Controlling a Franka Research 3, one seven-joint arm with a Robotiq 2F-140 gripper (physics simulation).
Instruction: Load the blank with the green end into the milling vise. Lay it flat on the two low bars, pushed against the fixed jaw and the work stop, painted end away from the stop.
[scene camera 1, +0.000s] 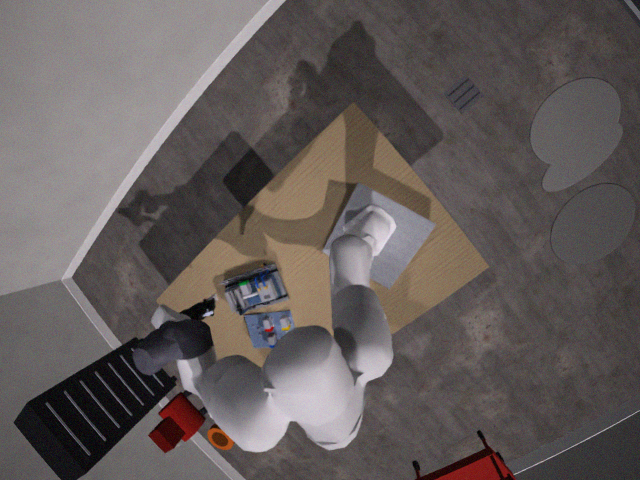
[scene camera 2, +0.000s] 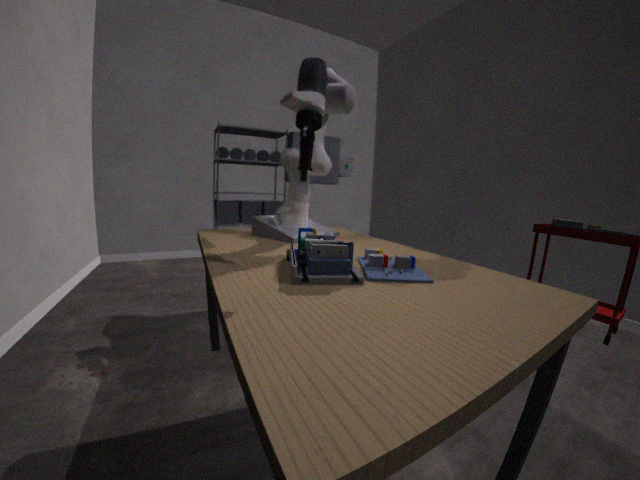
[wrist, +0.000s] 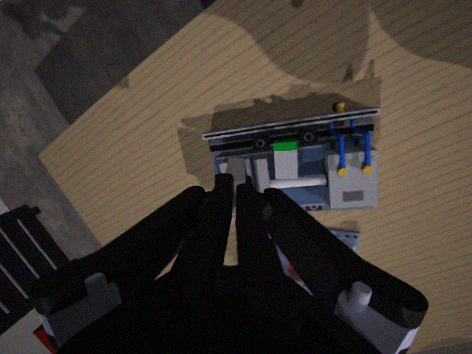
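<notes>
The blank with the green end (scene camera 1: 244, 285) (scene camera 2: 302, 244) (wrist: 286, 163) is inside the milling vise (scene camera 1: 283, 293) (scene camera 2: 329, 266) (wrist: 353, 192). In the wrist view its green end points to the long back rail, and its grey end is by the white round rod. It looks flat and stands beside a light upright block, with a narrow gap showing. Contact with the bars, fixed jaw and stop cannot be made out. My gripper (scene camera 1: 214, 299) (scene camera 2: 305, 173) (wrist: 236, 171) is shut and empty, above the vise's left end in the wrist view, apart from the blank.
A blue plate (scene camera 1: 252, 338) (scene camera 2: 400, 278) beside the vise bears blanks with red, yellow and blue ends. Blue hoses (wrist: 342, 152) rise over the grey block at the vise's right end in the wrist view. The wooden table (scene camera 1: 305, 165) (scene camera 2: 372, 351) (wrist: 150, 100) carries the vise.
</notes>
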